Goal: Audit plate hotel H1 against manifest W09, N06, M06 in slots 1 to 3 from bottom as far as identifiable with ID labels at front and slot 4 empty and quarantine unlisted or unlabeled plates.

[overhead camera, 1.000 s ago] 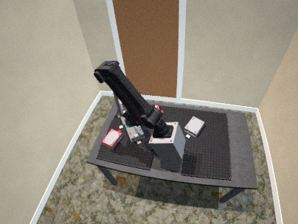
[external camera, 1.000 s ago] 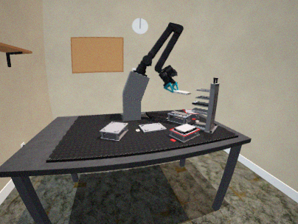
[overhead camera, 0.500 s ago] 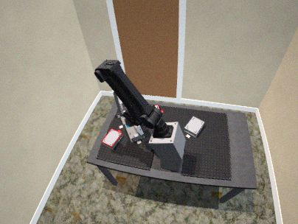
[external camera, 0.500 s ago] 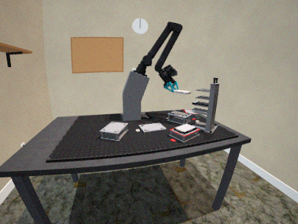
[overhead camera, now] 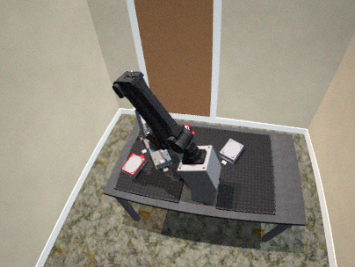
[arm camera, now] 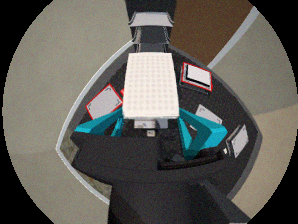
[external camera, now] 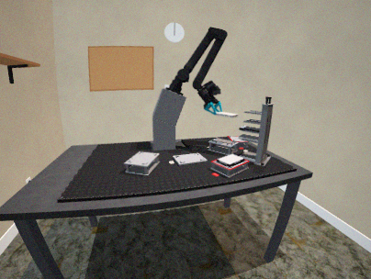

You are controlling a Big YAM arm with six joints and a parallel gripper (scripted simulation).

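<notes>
My gripper is now 40 mm short of the white well plate and 40 mm to the right of it.
</notes>
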